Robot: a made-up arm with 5 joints.
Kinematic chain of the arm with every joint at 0, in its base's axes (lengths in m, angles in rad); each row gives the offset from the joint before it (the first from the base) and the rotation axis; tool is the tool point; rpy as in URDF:
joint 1: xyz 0.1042 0 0.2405 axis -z
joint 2: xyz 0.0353 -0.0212 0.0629 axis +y
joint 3: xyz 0.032 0 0.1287 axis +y
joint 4: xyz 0.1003 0 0.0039 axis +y
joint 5: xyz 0.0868 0.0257 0 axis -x
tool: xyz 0 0 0 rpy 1.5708 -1.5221 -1.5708
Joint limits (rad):
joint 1: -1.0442..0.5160
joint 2: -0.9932..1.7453
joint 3: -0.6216..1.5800
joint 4: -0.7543..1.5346
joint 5: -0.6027..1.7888
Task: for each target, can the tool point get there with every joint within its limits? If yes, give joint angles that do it. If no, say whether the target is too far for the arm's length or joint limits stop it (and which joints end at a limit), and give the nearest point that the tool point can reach.
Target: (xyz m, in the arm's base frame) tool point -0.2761 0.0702 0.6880
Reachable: no: too far | nearest point -0.0193 0.0228 0.5611 | short by 0.290 m
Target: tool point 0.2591 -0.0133 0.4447
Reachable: yes | joints 0.1148 -0.7254 0.4409 0.3785 0.4701
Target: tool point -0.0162 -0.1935 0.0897
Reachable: no: joint limits stop it (at a limit: joint 1, joint 2) | nearest point 0.0921 -0.0119 0.1777 | short by 0.229 m
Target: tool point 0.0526 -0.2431 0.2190
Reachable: no: joint limits stop it (at a limit: joint 1, joint 2) | nearest point 0.0852 -0.0238 0.2350 | short by 0.222 m
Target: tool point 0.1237 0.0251 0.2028
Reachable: yes | joints -0.7681 1.3721 0.7574 0.9257 -0.1154
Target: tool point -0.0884 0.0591 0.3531
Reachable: no: joint limits stop it (at a limit: joint 3, joint 4) | nearest point 0.0833 0.0064 0.3155 | short by 0.184 m
